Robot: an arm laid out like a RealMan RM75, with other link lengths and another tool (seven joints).
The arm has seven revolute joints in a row. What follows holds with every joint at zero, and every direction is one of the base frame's. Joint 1 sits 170.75 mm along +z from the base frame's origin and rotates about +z. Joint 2 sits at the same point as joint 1 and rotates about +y. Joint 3 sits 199.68 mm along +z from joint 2 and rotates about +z. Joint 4 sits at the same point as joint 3 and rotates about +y. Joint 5 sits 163.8 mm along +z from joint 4 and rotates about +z. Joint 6 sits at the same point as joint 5 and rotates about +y. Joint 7 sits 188.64 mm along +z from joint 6 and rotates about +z. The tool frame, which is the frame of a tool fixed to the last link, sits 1 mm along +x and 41 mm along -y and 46 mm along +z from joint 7; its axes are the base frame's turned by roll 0, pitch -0.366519 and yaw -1.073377 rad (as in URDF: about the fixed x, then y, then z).
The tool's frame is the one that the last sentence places.
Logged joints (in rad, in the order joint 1, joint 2, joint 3, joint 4, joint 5, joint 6, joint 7), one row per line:
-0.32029 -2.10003 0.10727 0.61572 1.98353 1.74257 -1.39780
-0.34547 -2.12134 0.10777 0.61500 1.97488 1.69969 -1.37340
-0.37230 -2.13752 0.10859 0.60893 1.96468 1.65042 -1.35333
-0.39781 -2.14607 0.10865 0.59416 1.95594 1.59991 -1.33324
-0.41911 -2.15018 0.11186 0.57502 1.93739 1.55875 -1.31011
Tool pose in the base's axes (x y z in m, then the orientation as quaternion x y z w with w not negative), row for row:
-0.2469 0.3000 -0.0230 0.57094 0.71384 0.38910 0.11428
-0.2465 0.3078 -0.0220 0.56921 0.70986 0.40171 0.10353
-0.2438 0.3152 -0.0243 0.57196 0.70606 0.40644 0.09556
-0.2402 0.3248 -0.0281 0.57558 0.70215 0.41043 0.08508
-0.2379 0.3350 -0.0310 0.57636 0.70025 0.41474 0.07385
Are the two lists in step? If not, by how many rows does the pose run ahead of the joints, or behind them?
The pose runs 2 rows behind the joints: the pose in row i belongs to the joints in row i - 2.
